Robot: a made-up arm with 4 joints.
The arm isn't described. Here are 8 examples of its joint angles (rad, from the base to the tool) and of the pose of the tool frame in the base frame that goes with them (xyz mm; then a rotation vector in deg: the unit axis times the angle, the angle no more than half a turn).
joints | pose
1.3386 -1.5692 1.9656 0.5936 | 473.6 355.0 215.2 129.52 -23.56 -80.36
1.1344 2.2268 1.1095 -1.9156 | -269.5 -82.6 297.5 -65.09 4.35 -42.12
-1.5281 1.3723 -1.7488 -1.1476 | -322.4 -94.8 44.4 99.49 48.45 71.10
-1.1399 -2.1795 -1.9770 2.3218 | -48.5 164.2 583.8 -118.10 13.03 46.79
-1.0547 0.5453 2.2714 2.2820 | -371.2 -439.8 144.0 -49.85 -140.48 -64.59
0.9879 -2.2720 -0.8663 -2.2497 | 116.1 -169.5 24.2 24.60 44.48 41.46
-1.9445 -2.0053 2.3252 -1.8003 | -280.2 119.6 515.2 -110.15 92.97 -49.99
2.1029 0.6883 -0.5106 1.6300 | 247.1 -274.3 203.8 -29.28 -1.42 12.07
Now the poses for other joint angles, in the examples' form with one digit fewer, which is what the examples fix.
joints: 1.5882 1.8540 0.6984 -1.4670
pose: -267 99 223 -32.3 27.5 -65.9
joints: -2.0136 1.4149 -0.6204 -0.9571
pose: 41 -103 -61 37.5 26.9 135.9
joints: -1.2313 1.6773 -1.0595 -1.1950
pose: -160 -92 -68 60.4 31.5 87.9
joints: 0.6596 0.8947 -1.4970 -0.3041
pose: 164 81 97 22.8 -82.7 -3.2
